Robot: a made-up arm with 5 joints.
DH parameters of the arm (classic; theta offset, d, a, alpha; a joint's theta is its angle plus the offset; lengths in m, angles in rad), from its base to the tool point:
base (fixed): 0 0.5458 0.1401 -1.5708
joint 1: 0 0.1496 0.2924 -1.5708
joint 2: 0 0.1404 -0.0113 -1.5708
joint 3: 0 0.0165 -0.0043 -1.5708
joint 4: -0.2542 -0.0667 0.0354 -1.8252
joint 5: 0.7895 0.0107 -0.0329 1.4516
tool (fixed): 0.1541 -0.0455 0 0
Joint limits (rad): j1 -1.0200..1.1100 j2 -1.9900..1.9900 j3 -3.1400..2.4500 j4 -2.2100..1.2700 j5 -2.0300..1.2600
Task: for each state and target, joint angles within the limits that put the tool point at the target. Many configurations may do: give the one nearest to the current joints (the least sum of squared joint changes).
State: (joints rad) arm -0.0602 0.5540 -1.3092 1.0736 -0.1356
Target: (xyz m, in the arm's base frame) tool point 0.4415 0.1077 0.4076
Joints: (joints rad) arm -0.3144 -0.2571 -0.4020 1.2371 -0.3832
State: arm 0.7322 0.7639 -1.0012 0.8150 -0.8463
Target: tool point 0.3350 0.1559 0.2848
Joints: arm 0.1057 0.3637 -0.5641 0.7868 -0.8627
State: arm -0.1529 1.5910 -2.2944 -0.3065 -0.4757
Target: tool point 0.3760 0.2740 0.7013
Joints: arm -0.9362 1.6162 -1.9904 -0.2998 -1.1007
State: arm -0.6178 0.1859 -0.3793 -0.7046 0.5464
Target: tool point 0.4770 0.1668 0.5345
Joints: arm -0.6007 0.5260 -0.1273 -0.8177 0.2856
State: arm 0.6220 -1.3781 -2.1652 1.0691 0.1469
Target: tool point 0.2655 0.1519 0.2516
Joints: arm 0.9188 -1.6314 -2.9294 0.6929 0.3469
